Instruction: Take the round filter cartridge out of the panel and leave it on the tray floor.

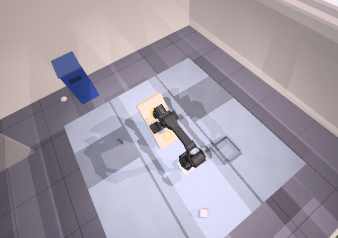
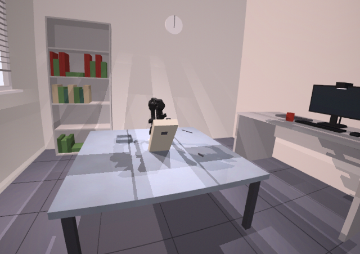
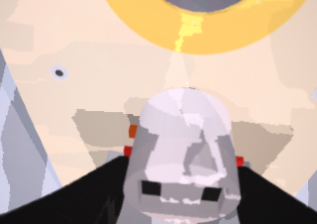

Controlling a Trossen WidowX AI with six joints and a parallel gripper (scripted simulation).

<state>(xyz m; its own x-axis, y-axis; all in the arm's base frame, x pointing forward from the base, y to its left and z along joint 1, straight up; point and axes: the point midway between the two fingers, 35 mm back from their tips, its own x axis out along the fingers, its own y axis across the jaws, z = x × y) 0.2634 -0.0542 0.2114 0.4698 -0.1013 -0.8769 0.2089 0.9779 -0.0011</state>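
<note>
My gripper tip is 40 mm short of the beige service panel, 10 mm to the left of it and 40 mm above it. Also, from my gripper tip: clear square tray: 400 mm behind, 200 mm to the right, 180 mm below; then dark piece: 210 mm ahead, 270 mm to the left, 180 mm below; then round pale grey filter cartridge: right at my gripper tip.
</note>
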